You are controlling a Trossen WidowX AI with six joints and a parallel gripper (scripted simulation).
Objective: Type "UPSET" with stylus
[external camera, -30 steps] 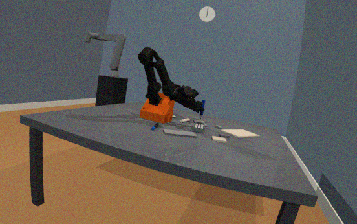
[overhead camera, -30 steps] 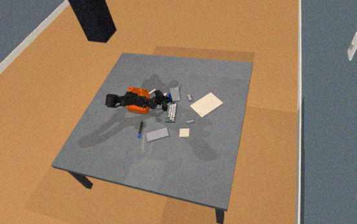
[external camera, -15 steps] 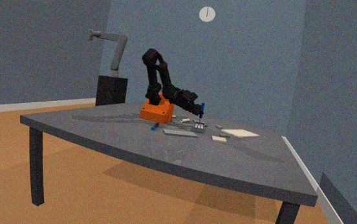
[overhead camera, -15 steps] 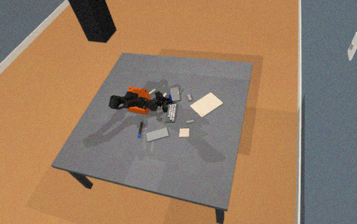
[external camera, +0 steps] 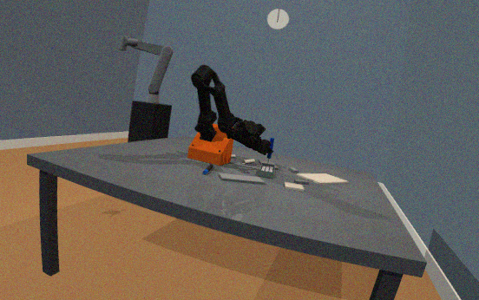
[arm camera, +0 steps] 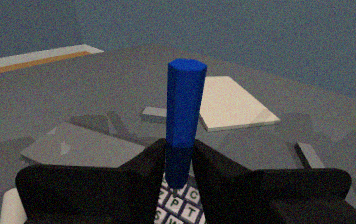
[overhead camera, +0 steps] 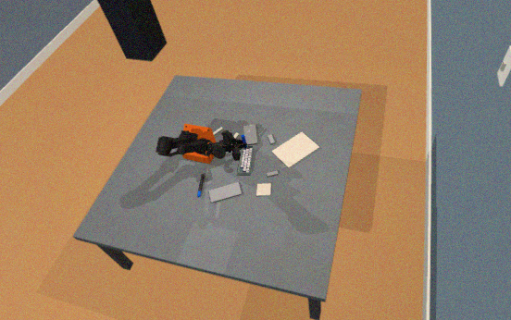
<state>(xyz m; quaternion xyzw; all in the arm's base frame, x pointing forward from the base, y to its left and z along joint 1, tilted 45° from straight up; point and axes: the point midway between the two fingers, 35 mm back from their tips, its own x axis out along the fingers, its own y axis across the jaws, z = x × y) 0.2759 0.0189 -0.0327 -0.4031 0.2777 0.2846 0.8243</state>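
The grey slab is 4 cm behind my gripper tip, 13 cm to the left of it and 9 cm below it. From my gripper tip the other things lie so: cream square 16 cm ahead, 21 cm to the right, 9 cm below; then blue stylus 1 cm behind, 1 cm to the right, 2 cm below; then cream sheet 25 cm ahead, 8 cm to the left, 9 cm below.
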